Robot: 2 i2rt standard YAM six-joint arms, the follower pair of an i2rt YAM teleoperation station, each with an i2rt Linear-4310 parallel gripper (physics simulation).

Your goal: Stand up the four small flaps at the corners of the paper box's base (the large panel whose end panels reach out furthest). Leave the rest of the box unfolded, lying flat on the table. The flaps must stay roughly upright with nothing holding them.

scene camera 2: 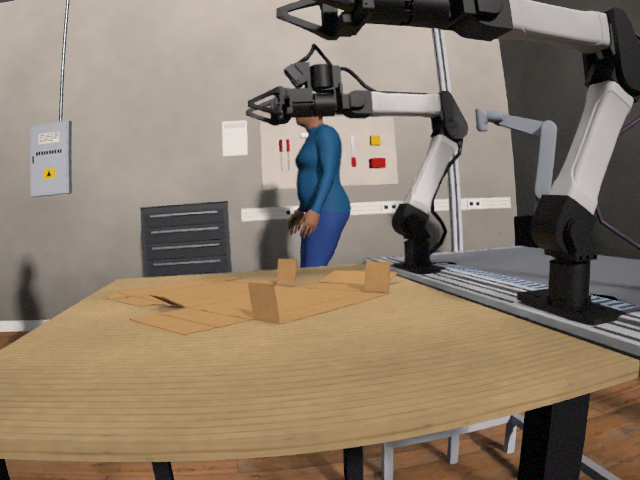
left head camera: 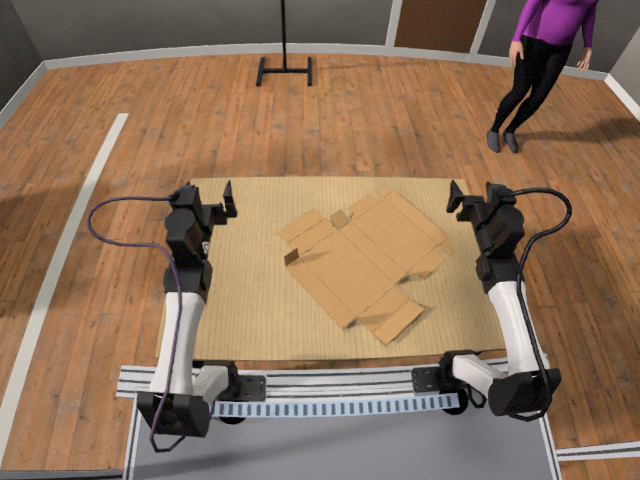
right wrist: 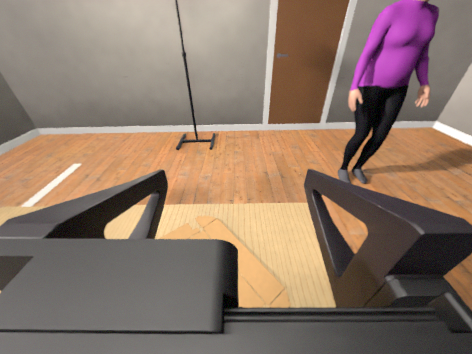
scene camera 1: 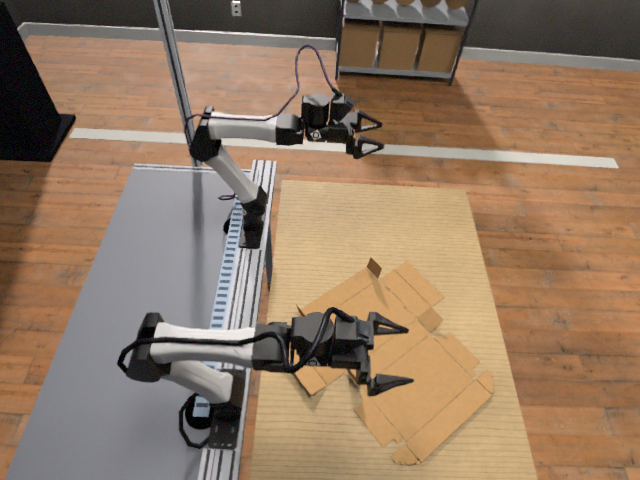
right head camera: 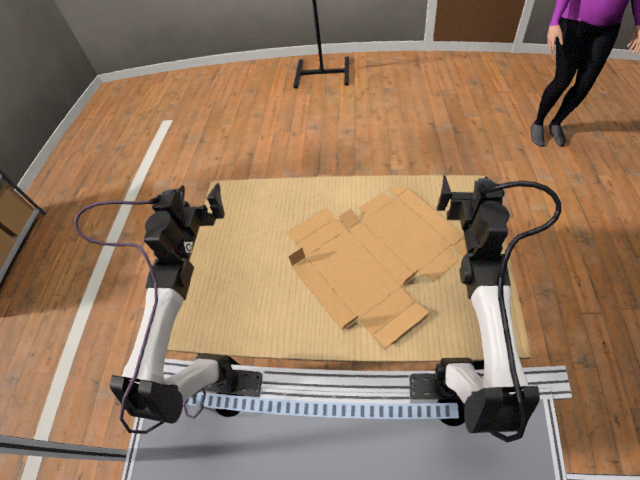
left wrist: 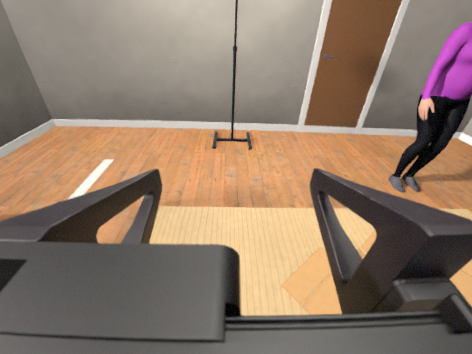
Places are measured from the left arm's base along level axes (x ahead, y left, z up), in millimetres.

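Pixels of known places: left gripper, fingertip midpoint: [scene camera 2: 279,0] [left head camera: 209,182] [scene camera 1: 383,135] [right head camera: 200,185] [left wrist: 236,177]; right gripper, fingertip midpoint: [scene camera 2: 246,108] [left head camera: 469,181] [right wrist: 235,177] [scene camera 1: 411,355] [right head camera: 464,177]; left arm's base, link origin: [scene camera 2: 567,309] [left head camera: 229,387] [scene camera 1: 253,225] [right head camera: 228,381]; right arm's base, link origin: [scene camera 2: 417,269] [left head camera: 445,378] [scene camera 1: 228,407] [right head camera: 445,386].
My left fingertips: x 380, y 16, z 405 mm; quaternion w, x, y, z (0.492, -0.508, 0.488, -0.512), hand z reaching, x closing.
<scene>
Ahead of a thing's pixels: the offset from my left fingertips to its top centre. "spot": to the spot under its first point. Level surfaces: height alone.
The paper box [left head camera: 351,268] [right head camera: 356,268] [scene camera 1: 392,330] lies unfolded on the table. The base's left flap {spot: dy -178, dx +26, dz -374 mm} [left head camera: 291,256] [scene camera 1: 374,267] [scene camera 2: 264,302] stands upright. Its front flap {spot: dy -348, dx -203, dz -352 mm} [left head camera: 350,323] [scene camera 2: 377,276] and right flap {spot: dy -534, dx -41, dz -377 mm} [scene camera 2: 286,271] also look upright, nearly edge-on in the left head view. The back flap {spot: dy -342, dx +193, dz -393 mm} [left head camera: 340,218] [right head camera: 349,218] [scene camera 1: 430,320] leans low, only partly raised. My left gripper [left head camera: 209,183] [scene camera 1: 382,135] [left wrist: 236,177] is open and empty, high above the table's left end. My right gripper [left head camera: 470,183] [scene camera 1: 409,355] [right wrist: 235,177] is open and empty, high at the right.
The box's other large panel {spot: dy -546, dx +145, dz -407 mm} [left head camera: 398,232] and its side panels lie to the back right of the base. The wooden table {dz -408 mm} [left head camera: 242,310] [scene camera 2: 310,392] ends at the metal rail [left head camera: 336,379] that bears both arms. A person in purple [left head camera: 558,20] stands beyond the table.
</scene>
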